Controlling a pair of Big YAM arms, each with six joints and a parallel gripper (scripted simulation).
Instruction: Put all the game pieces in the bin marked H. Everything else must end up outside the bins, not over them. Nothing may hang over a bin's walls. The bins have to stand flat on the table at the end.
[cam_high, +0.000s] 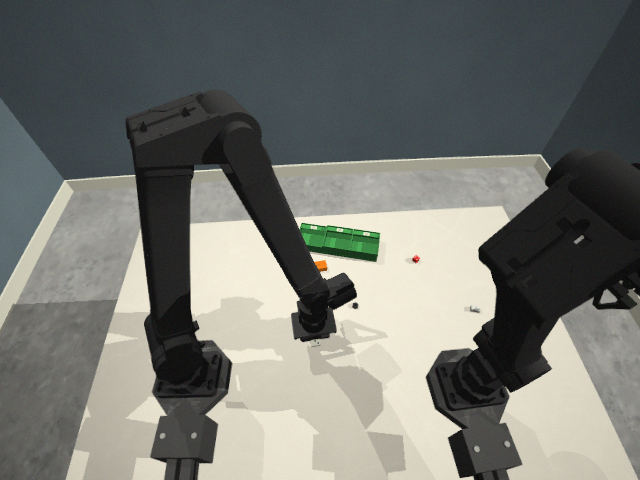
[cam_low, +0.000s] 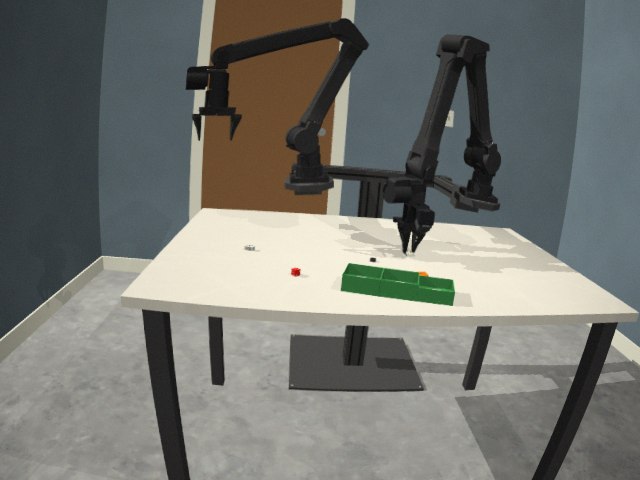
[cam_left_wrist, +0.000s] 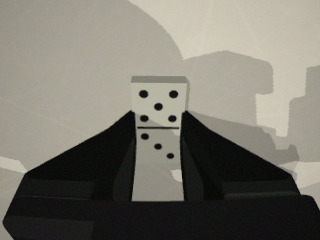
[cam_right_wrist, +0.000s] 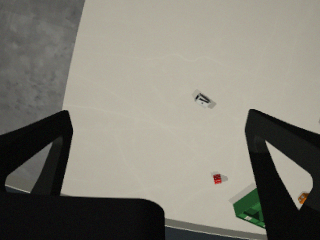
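My left hand is 30 cm short of the green bin row, 6 cm to the left of it and 1 cm below it. From my left hand the other things lie so: orange block 22 cm ahead, 1 cm to the right; white domino right at my left hand; black piece 9 cm ahead, 11 cm to the right, 1 cm below.
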